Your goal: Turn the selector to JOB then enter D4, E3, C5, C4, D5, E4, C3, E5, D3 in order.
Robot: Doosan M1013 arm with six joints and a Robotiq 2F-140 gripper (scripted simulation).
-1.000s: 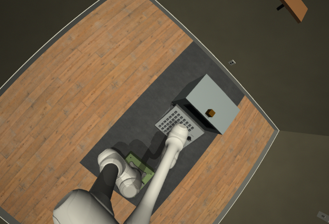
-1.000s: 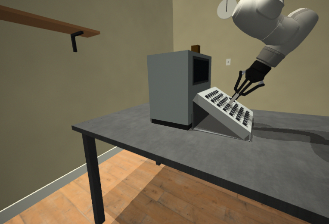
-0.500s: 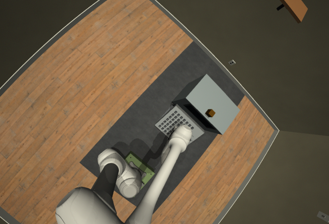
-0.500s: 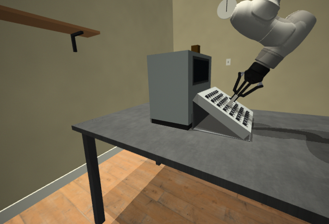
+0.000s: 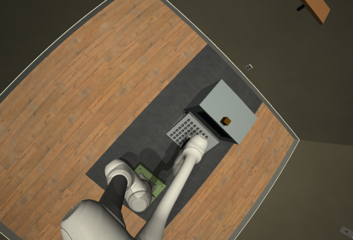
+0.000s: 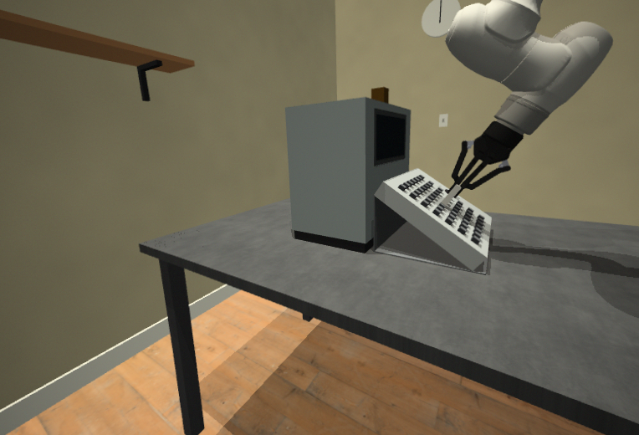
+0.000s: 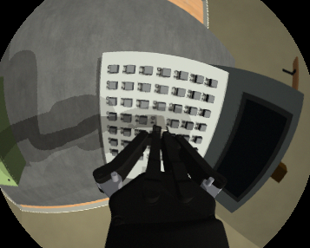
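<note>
The key E4 lies 40 mm below my hand and 10 mm behind it. From my hand the other things lie so: keypad: 60 mm below, 50 mm to the right, 40 mm ahead; black selector knob: 170 mm to the right, 20 mm below, 20 mm ahead.
</note>
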